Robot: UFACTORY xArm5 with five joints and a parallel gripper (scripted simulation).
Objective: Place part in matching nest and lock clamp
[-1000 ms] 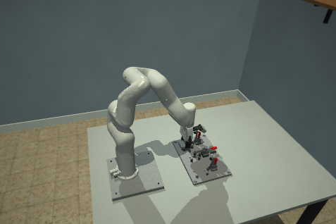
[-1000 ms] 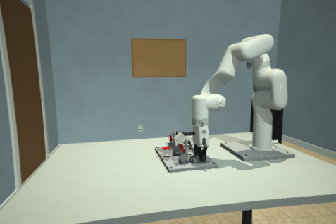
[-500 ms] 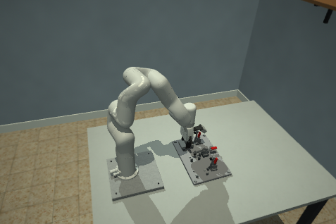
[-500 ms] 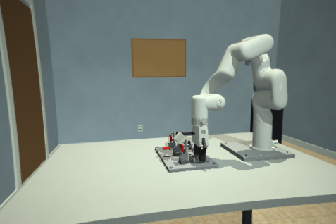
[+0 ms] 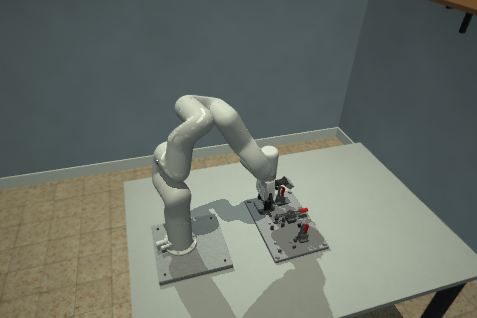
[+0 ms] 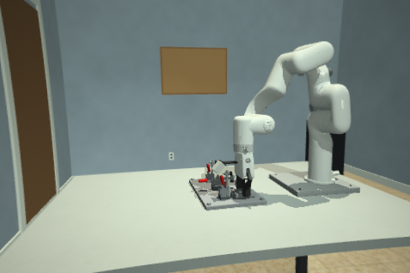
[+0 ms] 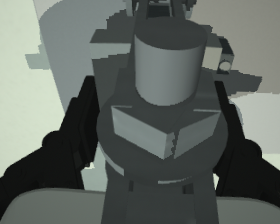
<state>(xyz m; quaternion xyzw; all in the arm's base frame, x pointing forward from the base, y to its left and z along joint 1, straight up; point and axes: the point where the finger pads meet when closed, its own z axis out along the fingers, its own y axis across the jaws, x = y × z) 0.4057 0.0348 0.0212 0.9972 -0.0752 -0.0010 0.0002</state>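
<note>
The grey part is 1 cm below my hand. Round my hand: grey fixture plate 12 cm to the right, 4 cm below, 3 cm ahead.
</note>
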